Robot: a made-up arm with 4 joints.
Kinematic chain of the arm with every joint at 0, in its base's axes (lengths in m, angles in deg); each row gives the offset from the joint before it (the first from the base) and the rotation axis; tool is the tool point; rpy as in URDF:
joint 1: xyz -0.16 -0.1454 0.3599 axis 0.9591 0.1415 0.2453
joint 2: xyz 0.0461 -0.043 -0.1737 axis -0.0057 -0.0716 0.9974
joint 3: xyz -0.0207 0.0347 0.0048 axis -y
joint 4: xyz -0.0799 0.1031 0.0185 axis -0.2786 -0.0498 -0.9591
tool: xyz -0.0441 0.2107 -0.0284 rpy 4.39 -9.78 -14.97
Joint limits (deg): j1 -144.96..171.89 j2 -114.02..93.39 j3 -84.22..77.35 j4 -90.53..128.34
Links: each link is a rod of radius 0.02 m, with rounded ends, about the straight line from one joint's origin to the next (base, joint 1, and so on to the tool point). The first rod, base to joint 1, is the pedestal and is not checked.
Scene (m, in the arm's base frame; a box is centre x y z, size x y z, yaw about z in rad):
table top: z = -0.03
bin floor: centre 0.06 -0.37 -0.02 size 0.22 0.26 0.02 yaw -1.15
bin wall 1: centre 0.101 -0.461 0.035 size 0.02 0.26 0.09 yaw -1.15
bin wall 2: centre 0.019 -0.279 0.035 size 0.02 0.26 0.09 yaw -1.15
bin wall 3: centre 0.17 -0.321 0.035 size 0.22 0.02 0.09 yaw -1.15
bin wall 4: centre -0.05 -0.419 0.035 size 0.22 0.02 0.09 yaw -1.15
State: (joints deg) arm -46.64 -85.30 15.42 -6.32
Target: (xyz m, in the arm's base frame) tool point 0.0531 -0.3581 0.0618
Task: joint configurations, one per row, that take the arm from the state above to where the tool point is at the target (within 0.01 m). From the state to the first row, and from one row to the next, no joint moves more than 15 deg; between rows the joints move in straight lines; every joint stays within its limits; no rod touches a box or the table.
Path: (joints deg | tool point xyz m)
1: -57.95 -76.61 28.73 7.52 | 0.2267 -0.3231 0.1987
2: -69.26 -67.92 42.05 21.36 | 0.2064 -0.3665 0.2596
3: -73.22 -62.91 37.75 8.82 | 0.1949 -0.3633 0.2009
4: -77.18 -57.89 33.46 -3.71 | 0.1643 -0.3612 0.1448
5: -81.14 -52.87 29.16 -16.25 | 0.1160 -0.3598 0.0968
6: -85.10 -47.86 24.87 -28.78 | 0.0531 -0.3581 0.0618

